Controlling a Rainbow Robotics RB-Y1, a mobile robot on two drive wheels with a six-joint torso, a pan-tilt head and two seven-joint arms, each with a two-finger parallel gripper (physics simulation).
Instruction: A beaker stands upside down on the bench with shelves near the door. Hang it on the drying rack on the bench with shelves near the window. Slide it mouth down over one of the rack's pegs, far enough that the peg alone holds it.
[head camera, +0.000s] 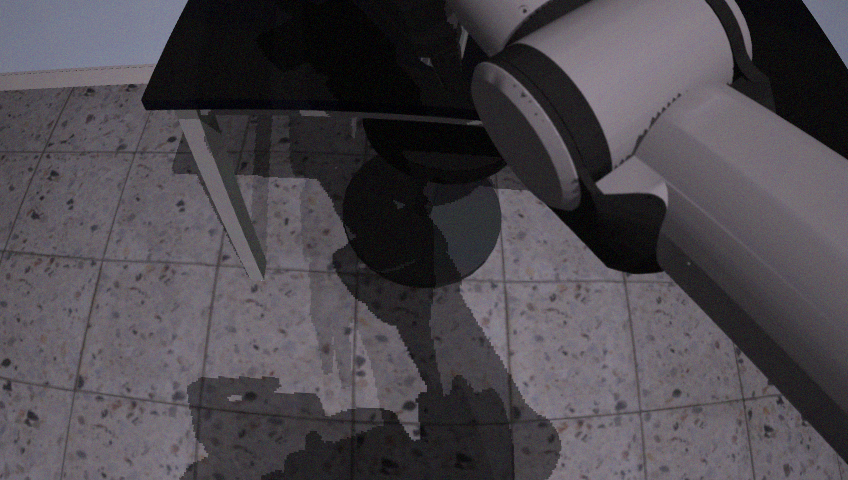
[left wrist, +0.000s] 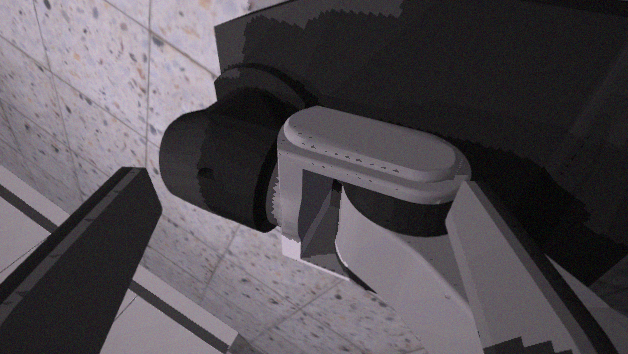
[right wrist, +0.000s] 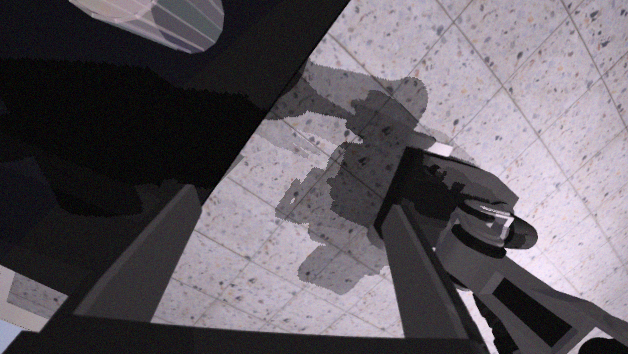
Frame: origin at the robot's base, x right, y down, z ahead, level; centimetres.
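Where they show: left gripper, between the fingertips: (left wrist: 303, 195); right gripper, between the fingertips: (head camera: 425, 55) (right wrist: 295, 207); robot's base, origin of its link: (right wrist: 396, 186).
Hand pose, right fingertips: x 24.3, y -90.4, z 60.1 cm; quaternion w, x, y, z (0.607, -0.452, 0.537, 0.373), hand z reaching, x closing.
Each offset is from my right fingertips to the top centre of the thing. "spot": to the spot under its first point. Level surfaces: height alone.
The clear, faceted beaker {spot: dx +7.8, dy +6.8, dz +10.9 cm} (right wrist: 165, 20) shows at the top left of the right wrist view, cut off by the frame's edge, on the black bench top {dy +14.1 cm} (head camera: 202, 71) (right wrist: 280, 30). It does not show clearly in the head view, where my right arm covers part of the bench. My right gripper (right wrist: 295, 207) is open and empty; the beaker lies outside its fingers, beyond the left-hand fingertip in the picture. My left gripper (left wrist: 303, 195) is open, with nothing held between its fingers; a part of my arm shows behind them. The drying rack does not show in these views.
A pale bench leg {spot: dx -28.9, dy +47.6, dz +21.9 cm} (head camera: 223, 199) stands under the bench's near left corner. A round stool base {dx +21.4, dy +87.3, dz +25.1 cm} (head camera: 470, 231) is on the floor by the bench's front edge. A pale panelled surface with a dark strip (left wrist: 180, 315) shows at the lower left of the left wrist view.
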